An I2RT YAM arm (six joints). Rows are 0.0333 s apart.
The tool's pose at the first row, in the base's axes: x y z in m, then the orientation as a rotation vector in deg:
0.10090, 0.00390, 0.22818, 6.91, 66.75, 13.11
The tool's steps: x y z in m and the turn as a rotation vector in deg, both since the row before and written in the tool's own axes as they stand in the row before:
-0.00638, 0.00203, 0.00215, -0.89, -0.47, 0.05
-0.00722, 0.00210, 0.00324, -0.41, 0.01, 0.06
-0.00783, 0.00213, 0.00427, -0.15, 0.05, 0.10
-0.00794, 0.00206, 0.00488, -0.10, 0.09, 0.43
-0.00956, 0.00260, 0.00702, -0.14, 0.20, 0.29
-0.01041, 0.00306, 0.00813, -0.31, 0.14, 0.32
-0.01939, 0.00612, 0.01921, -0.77, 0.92, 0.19
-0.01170, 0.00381, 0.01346, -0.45, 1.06, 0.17
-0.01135, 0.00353, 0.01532, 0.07, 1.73, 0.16
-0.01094, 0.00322, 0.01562, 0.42, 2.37, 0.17
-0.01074, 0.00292, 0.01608, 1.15, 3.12, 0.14
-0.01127, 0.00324, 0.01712, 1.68, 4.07, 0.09
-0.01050, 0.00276, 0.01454, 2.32, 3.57, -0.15
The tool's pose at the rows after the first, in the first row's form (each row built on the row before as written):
0.10025, 0.00439, 0.23516, 6.20, 66.17, 13.63
0.10018, 0.00480, 0.24334, 5.87, 66.12, 13.92
0.10080, 0.00515, 0.25248, 5.79, 66.15, 14.10
0.10194, 0.00544, 0.26195, 5.94, 66.21, 14.55
0.10436, 0.00589, 0.27384, 5.96, 66.38, 14.90
0.10744, 0.00660, 0.28702, 5.86, 66.47, 15.37
0.11686, 0.00855, 0.31329, 5.18, 67.27, 16.05
0.12441, 0.01015, 0.32981, 4.75, 68.25, 16.54
0.13409, 0.01188, 0.34652, 4.67, 69.98, 16.76
0.14471, 0.01355, 0.36259, 4.81, 72.39, 16.82
0.15653, 0.01511, 0.37809, 5.46, 75.66, 16.44
0.17007, 0.01689, 0.39371, 6.40, 79.95, 15.72
0.18242, 0.01808, 0.40695, 7.78, 83.84, 14.28

